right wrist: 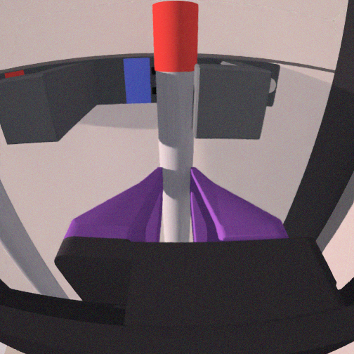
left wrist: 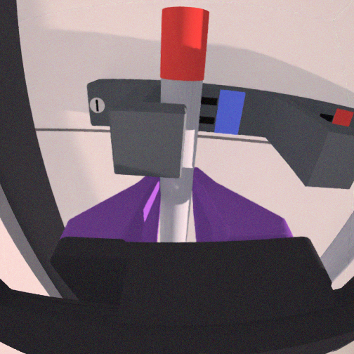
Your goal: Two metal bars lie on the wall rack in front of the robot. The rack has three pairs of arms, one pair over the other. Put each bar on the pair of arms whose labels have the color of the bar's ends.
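A grey metal bar (left wrist: 181, 95) (right wrist: 175, 110) with a red end shows in each wrist view, running up the middle; I cannot tell whether both ends belong to one bar. In each view the bar lies beside a grey block-shaped rack arm (left wrist: 146, 142) (right wrist: 230, 102). A blue label (left wrist: 230, 112) (right wrist: 137, 80) is on the rack rail (left wrist: 132, 94) (right wrist: 107, 82) near that arm. My left gripper (left wrist: 176, 175) has its purple fingers on both sides of the bar and is shut on it. My right gripper (right wrist: 176, 175) is also shut on the bar.
Another rack arm (left wrist: 330, 160) (right wrist: 27, 110) juts out toward the right in the left wrist view and toward the left in the right wrist view. A red label (left wrist: 342, 117) (right wrist: 14, 74) shows by it. A pale wall stands behind the rack.
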